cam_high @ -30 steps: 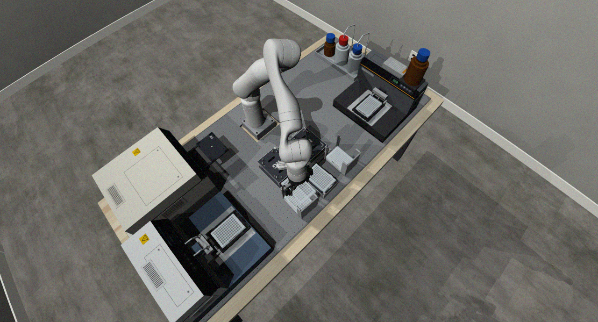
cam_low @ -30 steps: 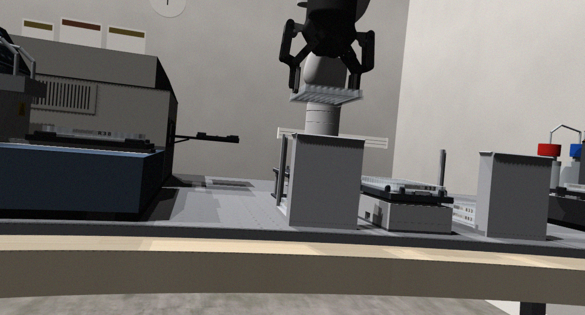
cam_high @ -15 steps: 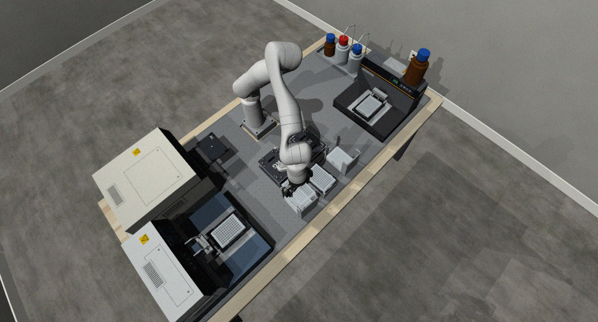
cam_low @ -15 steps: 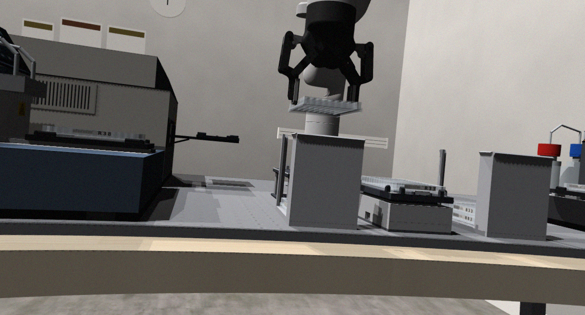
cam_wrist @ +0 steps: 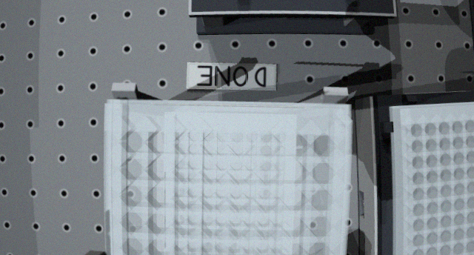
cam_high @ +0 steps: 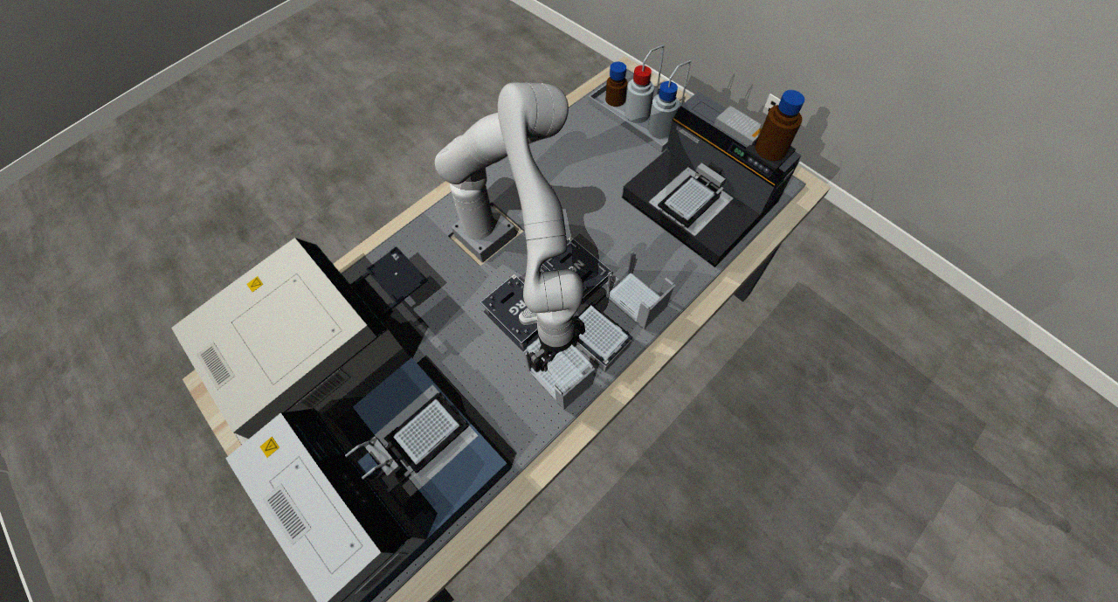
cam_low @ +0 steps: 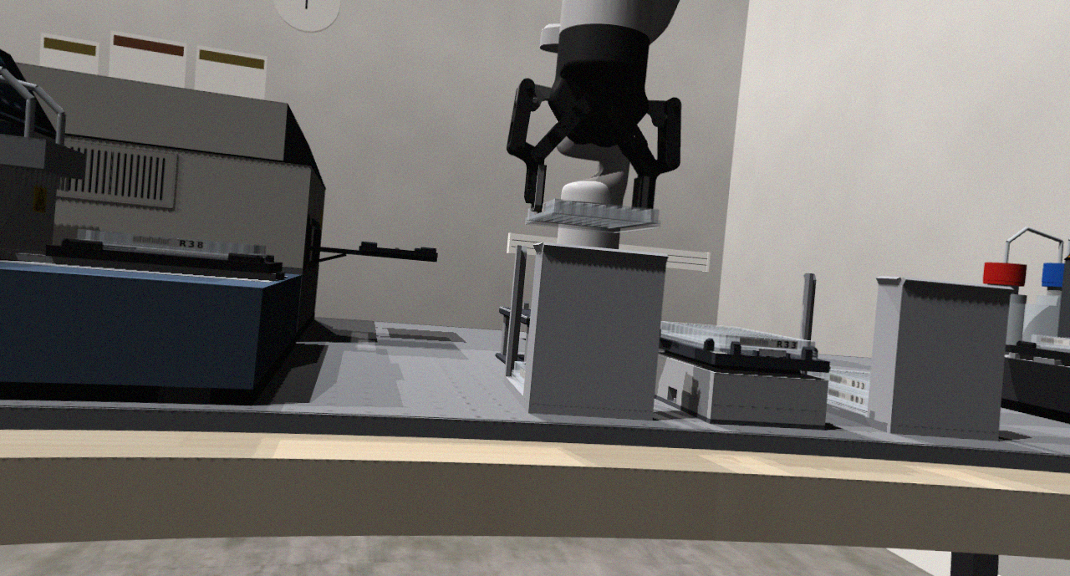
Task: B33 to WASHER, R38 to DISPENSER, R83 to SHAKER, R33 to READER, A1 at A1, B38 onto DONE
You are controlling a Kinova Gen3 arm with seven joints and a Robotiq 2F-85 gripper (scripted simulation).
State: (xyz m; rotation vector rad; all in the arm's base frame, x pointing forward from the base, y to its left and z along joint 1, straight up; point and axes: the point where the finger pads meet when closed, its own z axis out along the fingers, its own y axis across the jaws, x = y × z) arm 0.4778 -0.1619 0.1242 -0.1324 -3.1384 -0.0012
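My gripper is now 140 mm to the right of the plate R33 and 100 mm above it. From my hand the other things lie so: RG nest: 200 mm behind, 50 mm to the left, 110 mm below; plate B38: 10 mm below; plate B33: 300 mm to the left, 140 mm below.
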